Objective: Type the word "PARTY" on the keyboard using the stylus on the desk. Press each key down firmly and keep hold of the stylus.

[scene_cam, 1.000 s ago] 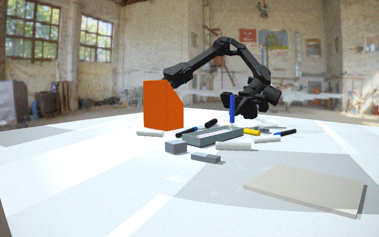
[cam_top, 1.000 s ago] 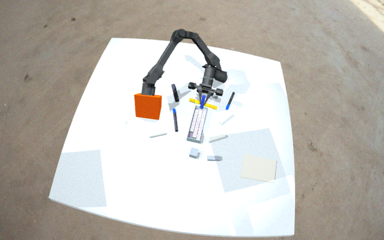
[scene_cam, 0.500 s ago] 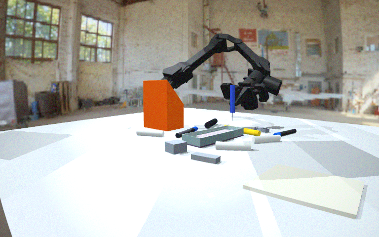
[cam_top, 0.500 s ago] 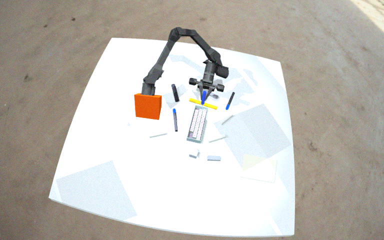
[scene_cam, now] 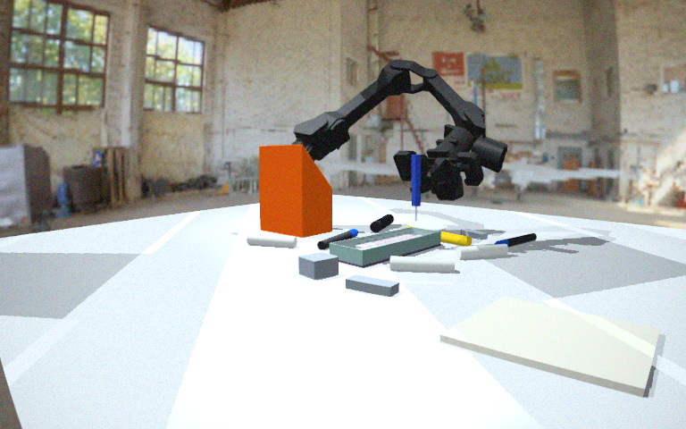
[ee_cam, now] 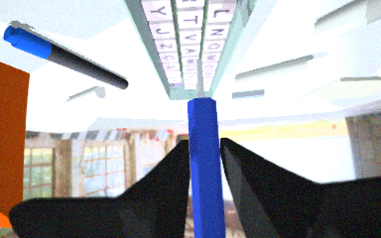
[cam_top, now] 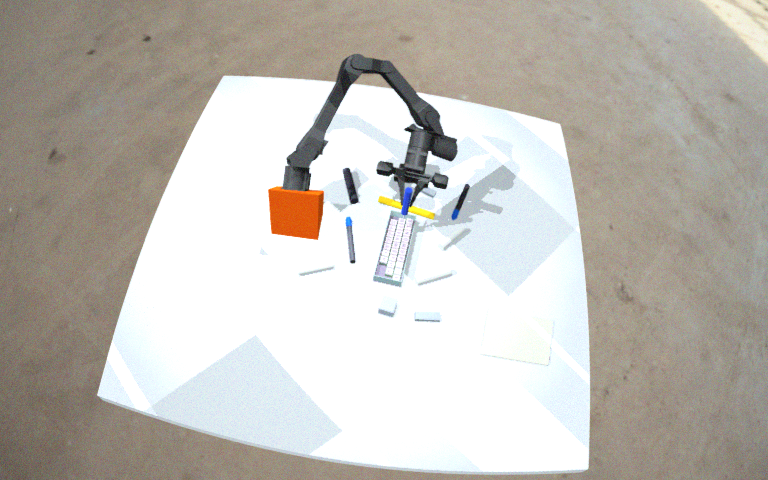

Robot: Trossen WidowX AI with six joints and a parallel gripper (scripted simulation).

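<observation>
The yellow marker is 1 cm ahead of my gripper tip, 7 cm to the left of it and 9 cm below it. Round my gripper tip: dark marker (15 cm behind, 12 cm to the left, 9 cm below); then blue stylus (1 cm below); then pale flat pad (34 cm ahead, 29 cm to the right, 10 cm below).
</observation>
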